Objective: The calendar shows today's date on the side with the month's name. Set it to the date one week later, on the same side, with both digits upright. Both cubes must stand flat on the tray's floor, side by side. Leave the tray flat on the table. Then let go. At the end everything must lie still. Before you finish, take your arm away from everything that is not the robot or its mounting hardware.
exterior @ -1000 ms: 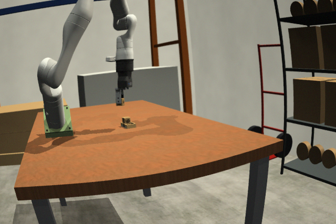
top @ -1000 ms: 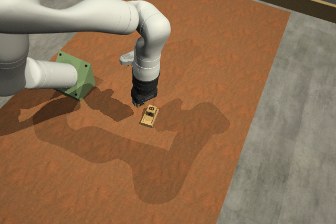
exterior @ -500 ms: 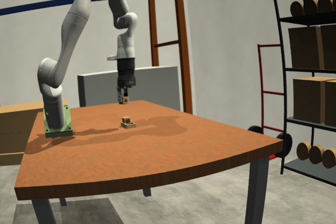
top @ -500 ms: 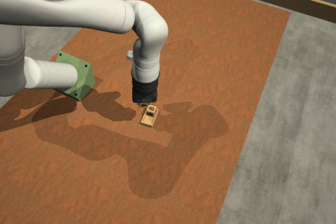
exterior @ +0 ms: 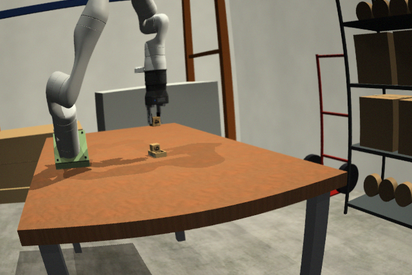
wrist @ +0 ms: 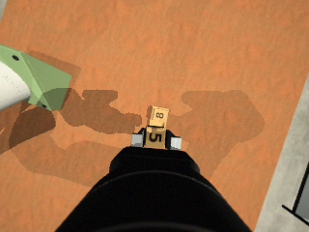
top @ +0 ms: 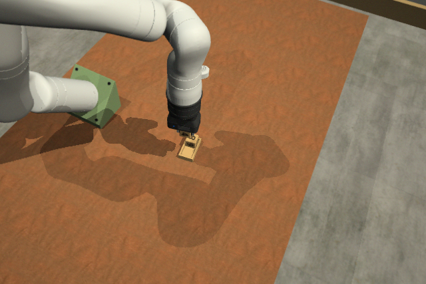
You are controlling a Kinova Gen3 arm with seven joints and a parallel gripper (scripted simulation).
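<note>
Right now my hand is 130 mm above the wooden calendar tray and 20 mm to the right of it.
</note>
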